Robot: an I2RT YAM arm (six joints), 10 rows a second.
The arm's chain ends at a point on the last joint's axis. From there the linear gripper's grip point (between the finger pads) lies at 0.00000 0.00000 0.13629 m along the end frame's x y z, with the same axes.
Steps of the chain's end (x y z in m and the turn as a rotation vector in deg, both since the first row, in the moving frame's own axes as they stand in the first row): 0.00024, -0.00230, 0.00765, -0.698, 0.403, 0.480; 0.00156, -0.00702, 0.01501, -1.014, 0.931, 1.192; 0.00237, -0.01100, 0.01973, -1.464, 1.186, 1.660; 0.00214, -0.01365, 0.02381, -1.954, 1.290, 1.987; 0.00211, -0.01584, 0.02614, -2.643, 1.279, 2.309; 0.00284, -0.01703, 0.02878, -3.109, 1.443, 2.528; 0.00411, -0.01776, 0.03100, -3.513, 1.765, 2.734; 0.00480, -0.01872, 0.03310, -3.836, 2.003, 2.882; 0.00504, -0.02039, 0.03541, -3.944, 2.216, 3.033; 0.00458, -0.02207, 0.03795, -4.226, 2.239, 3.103
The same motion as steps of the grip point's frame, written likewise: 0.00119, -0.00064, 0.00764, -0.698, 0.403, 0.480; 0.00375, -0.00459, 0.01497, -1.014, 0.931, 1.192; 0.00514, -0.00748, 0.01966, -1.464, 1.186, 1.660; 0.00513, -0.00895, 0.02370, -1.954, 1.290, 1.987; 0.00502, -0.00950, 0.02596, -2.643, 1.279, 2.309; 0.00611, -0.00957, 0.02854, -3.109, 1.443, 2.528; 0.00810, -0.00931, 0.03068, -3.513, 1.765, 2.734; 0.00933, -0.00949, 0.03271, -3.836, 2.003, 2.882; 0.01006, -0.01088, 0.03499, -3.944, 2.216, 3.033; 0.00963, -0.01189, 0.03748, -4.226, 2.239, 3.103
